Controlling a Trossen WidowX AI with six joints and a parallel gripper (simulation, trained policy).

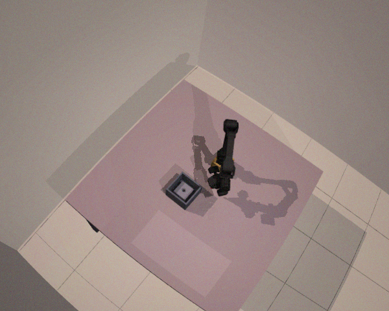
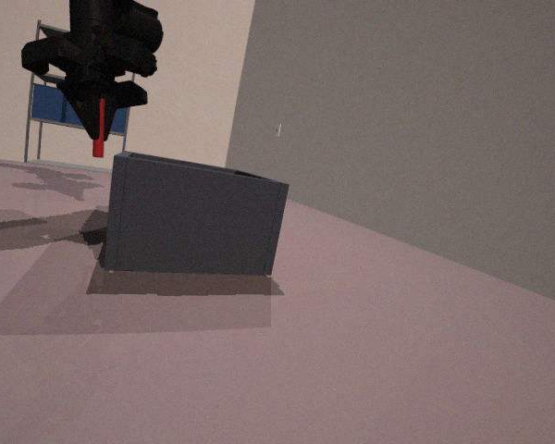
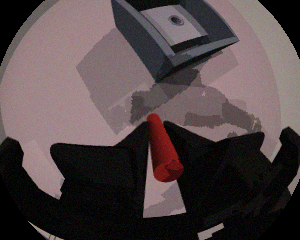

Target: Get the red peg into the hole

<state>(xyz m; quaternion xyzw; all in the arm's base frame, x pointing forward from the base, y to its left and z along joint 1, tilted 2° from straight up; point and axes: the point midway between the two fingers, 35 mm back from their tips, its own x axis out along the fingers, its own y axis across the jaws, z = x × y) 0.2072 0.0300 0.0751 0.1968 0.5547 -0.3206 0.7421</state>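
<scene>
My gripper tip is 90 mm short of the light grey plate, 150 mm to the left of it and 60 mm above it. Round my gripper tip: dark grey box 90 mm ahead, 150 mm to the right, 80 mm below; then red peg 20 mm above.
</scene>
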